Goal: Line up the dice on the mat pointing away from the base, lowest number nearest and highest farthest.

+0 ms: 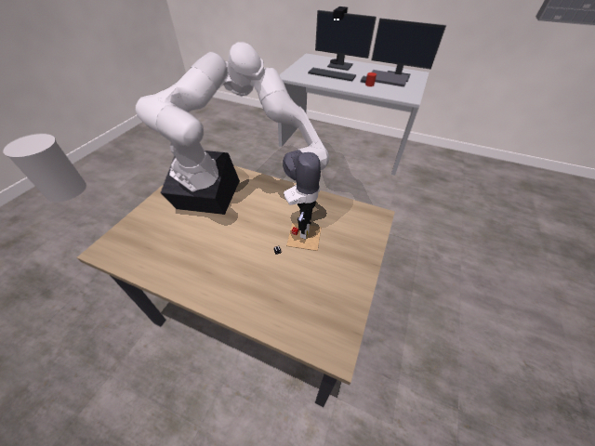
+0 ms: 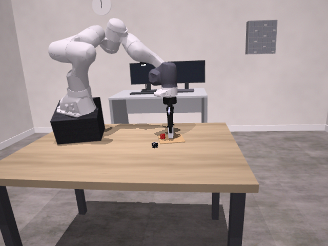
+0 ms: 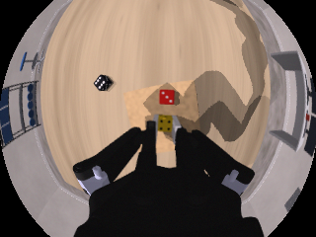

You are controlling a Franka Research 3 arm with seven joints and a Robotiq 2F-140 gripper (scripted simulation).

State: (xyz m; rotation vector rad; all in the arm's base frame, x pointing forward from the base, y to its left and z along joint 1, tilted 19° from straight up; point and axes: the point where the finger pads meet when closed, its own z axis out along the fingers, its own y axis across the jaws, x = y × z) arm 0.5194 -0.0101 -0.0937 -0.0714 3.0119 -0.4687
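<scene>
Now: the yellow die 2 cm below my hand. Round my hand: black die: 7 cm behind, 13 cm to the right, 3 cm below; red die: 5 cm behind, 3 cm below; tan mat: 4 cm below.
</scene>
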